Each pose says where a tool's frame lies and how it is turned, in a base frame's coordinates. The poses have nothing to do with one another.
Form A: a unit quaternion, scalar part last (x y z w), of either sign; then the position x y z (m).
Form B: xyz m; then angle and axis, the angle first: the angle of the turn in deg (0 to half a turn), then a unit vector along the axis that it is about. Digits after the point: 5 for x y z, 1 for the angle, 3 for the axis.
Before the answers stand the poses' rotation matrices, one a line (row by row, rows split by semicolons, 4 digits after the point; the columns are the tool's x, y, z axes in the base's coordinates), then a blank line. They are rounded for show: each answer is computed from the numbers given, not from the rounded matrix.
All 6 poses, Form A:
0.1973, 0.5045, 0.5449, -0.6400, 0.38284, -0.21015, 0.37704
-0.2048, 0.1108, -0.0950, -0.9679, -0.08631, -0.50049, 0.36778
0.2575, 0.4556, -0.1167, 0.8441, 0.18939, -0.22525, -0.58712
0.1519, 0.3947, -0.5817, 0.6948, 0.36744, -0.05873, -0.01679
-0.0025, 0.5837, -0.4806, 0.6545, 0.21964, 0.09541, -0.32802
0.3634, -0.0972, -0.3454, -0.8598, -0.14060, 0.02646, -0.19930
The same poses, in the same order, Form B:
-0.1029 0.8966 -0.4308; -0.4984 0.3283 0.8024; 0.8608 0.2973 0.4131
0.9574 -0.2293 -0.1756; 0.1385 0.8981 -0.4175; 0.2534 0.3754 0.8916
0.5576 0.4316 0.7090; 0.0376 0.8401 -0.5410; -0.8292 0.3284 0.4522
0.0117 0.9283 0.3718; -0.6884 0.2771 -0.6703; -0.7252 -0.2481 0.6423
-0.1433 0.6262 0.7664; -0.6320 0.5381 -0.5577; -0.7616 -0.5643 0.3186
0.7425 -0.6646 -0.0839; 0.5233 0.4973 0.6920; -0.4182 -0.5577 0.7170

0.38284, -0.21015, 0.37704, 100.4, -0.257, -0.657, -0.709
-0.08631, -0.50049, 0.36778, 29.1, 0.814, -0.441, 0.378
0.18939, -0.22525, -0.58712, 64.8, 0.480, 0.850, -0.218
0.36744, -0.05873, -0.01679, 92.0, 0.211, 0.549, -0.809
0.21964, 0.09541, -0.32802, 98.2, -0.003, 0.772, -0.636
-0.14060, 0.02646, -0.19930, 61.4, -0.712, 0.190, 0.676

